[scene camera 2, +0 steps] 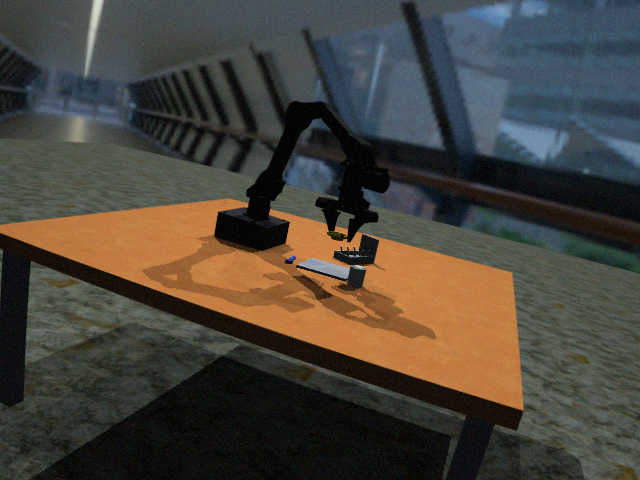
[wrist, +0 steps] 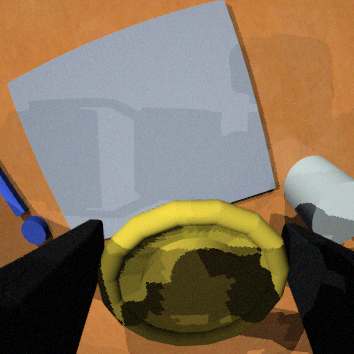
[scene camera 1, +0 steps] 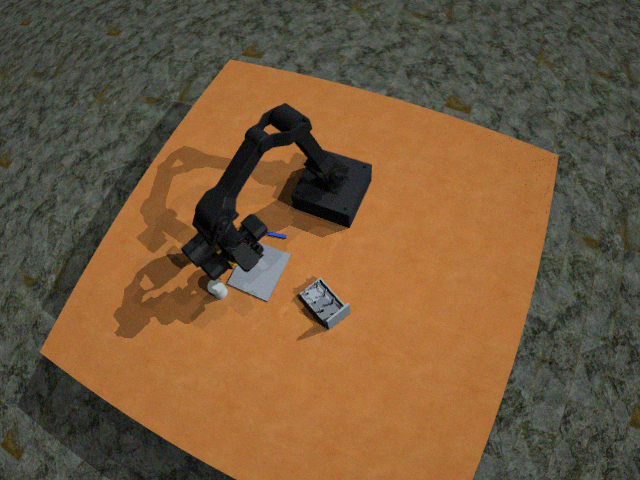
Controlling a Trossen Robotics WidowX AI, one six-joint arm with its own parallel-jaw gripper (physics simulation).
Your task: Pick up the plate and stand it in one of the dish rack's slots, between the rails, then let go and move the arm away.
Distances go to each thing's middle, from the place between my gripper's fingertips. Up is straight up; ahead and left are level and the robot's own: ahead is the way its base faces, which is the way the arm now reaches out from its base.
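Scene:
From my hand: yellow plate (wrist: 188, 269) 1 cm above, 1 cm to the right; grey mat (scene camera 1: 261, 280) 10 cm below, 2 cm to the left, 3 cm behind; white cup (wrist: 311, 186) 8 cm below, 4 cm to the right, 9 cm ahead; grey dish rack (scene camera 1: 318, 296) 6 cm below, 4 cm behind, 23 cm to the left. Nearest to my hand of the things named here, going by their middles: yellow plate. Farthest from my hand of the things named here, going by their middles: grey dish rack.

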